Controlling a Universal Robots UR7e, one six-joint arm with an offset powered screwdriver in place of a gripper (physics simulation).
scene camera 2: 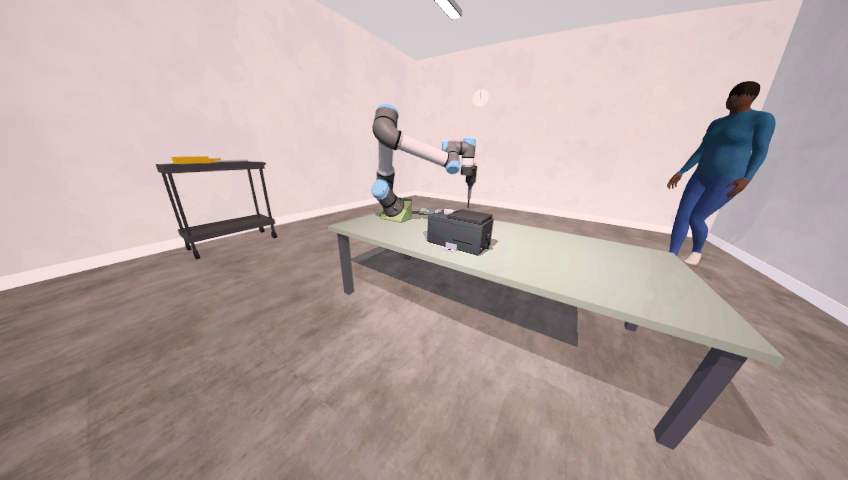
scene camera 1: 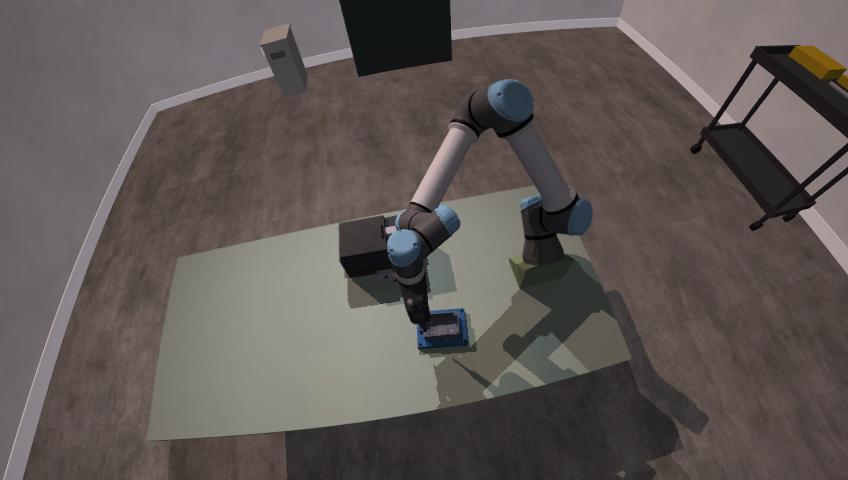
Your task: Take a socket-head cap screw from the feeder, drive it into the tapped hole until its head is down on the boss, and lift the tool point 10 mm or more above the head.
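My gripper, a dark offset screwdriver [scene camera 1: 423, 326] [scene camera 2: 468, 203], points down with its thin tip at the left end of a small grey open housing [scene camera 1: 441, 334]. The housing sits on a blue fixture plate [scene camera 1: 439, 344]. Whether the tip touches a boss cannot be made out. The black screw feeder [scene camera 1: 361, 242] [scene camera 2: 455, 233] stands behind the housing in scene camera 1, partly covered by my wrist. In scene camera 2 it stands in front of the tool, and the housing does not show. A screw at the tip and the tapped hole are too small to tell.
The arm's green base wedge [scene camera 1: 538, 272] [scene camera 2: 404, 212] stands on the pale green table [scene camera 1: 255, 339] [scene camera 2: 571, 261]. A dark cart [scene camera 1: 755, 157] [scene camera 2: 211, 167] stands beyond the table. A person [scene camera 2: 730, 145] in blue stands behind the table's far side in scene camera 2.
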